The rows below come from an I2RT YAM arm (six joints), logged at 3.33 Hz.
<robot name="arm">
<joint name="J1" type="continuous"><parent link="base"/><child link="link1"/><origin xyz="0 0 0.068" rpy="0 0 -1.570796"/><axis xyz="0 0 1"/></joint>
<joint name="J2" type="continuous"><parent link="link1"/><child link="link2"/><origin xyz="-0.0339 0.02 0.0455" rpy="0 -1.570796 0"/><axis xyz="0 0 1"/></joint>
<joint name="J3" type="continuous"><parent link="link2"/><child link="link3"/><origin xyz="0 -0.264 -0.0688" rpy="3.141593 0 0"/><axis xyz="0 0 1"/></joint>
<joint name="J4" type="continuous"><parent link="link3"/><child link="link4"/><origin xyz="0.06 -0.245 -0.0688"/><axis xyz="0 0 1"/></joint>
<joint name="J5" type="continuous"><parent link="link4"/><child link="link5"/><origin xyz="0.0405 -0.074 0.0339" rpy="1.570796 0 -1.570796"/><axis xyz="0 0 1"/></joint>
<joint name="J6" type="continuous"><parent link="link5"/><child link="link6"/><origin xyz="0.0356 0 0.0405" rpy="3.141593 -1.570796 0"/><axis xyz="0 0 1"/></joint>
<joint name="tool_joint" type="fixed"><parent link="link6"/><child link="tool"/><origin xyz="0 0 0"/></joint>
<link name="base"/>
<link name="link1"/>
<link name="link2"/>
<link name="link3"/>
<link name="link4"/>
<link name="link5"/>
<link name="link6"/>
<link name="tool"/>
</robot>
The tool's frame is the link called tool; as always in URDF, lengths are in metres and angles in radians. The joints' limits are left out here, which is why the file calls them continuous.
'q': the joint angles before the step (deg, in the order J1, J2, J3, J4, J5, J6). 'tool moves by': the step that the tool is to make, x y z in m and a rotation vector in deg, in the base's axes. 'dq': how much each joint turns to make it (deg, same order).
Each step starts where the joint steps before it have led.
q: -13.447, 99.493, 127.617, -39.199, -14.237, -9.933
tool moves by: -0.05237, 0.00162, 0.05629, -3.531, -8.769, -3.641
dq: -1.754, -2.544, 10.274, -3.690, 2.019, -1.056
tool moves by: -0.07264, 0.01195, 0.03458, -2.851, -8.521, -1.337
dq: -1.938, -10.102, -3.125, 1.926, -0.612, -0.347
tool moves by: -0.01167, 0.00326, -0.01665, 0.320, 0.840, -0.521
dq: -0.002, -6.860, -11.889, 4.132, 0.522, -0.001
